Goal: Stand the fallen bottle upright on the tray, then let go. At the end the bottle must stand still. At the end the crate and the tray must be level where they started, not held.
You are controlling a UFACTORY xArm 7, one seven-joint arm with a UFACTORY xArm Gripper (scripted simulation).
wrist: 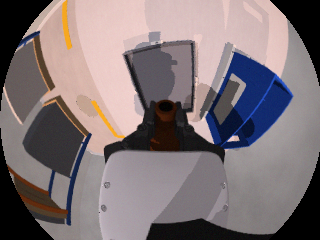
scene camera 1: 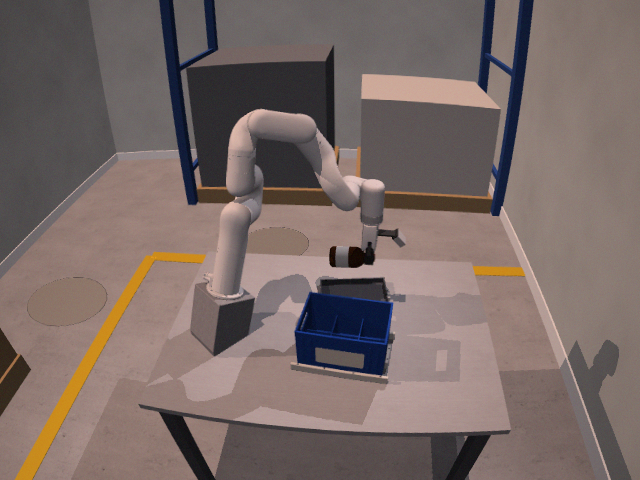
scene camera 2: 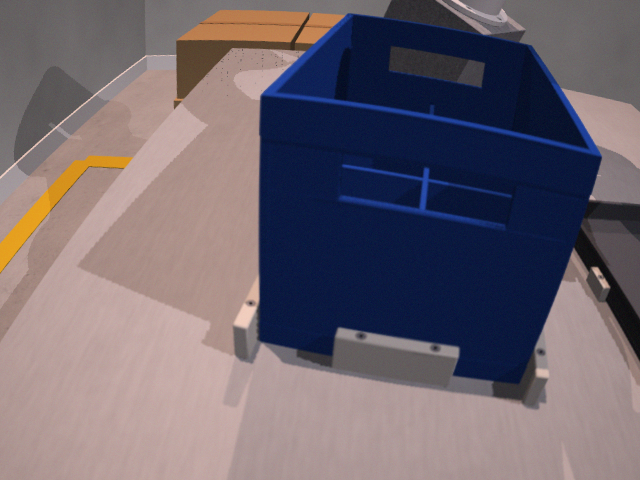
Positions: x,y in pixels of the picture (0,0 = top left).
Scene:
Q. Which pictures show the blue crate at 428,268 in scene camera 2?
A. The wrist view, scene camera 1 and scene camera 2: all of them.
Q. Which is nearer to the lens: the blue crate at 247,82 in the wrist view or the tray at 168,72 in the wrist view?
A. The blue crate.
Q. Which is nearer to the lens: the brown bottle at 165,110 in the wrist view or the tray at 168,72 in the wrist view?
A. The brown bottle.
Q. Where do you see a blue crate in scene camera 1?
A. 317,343

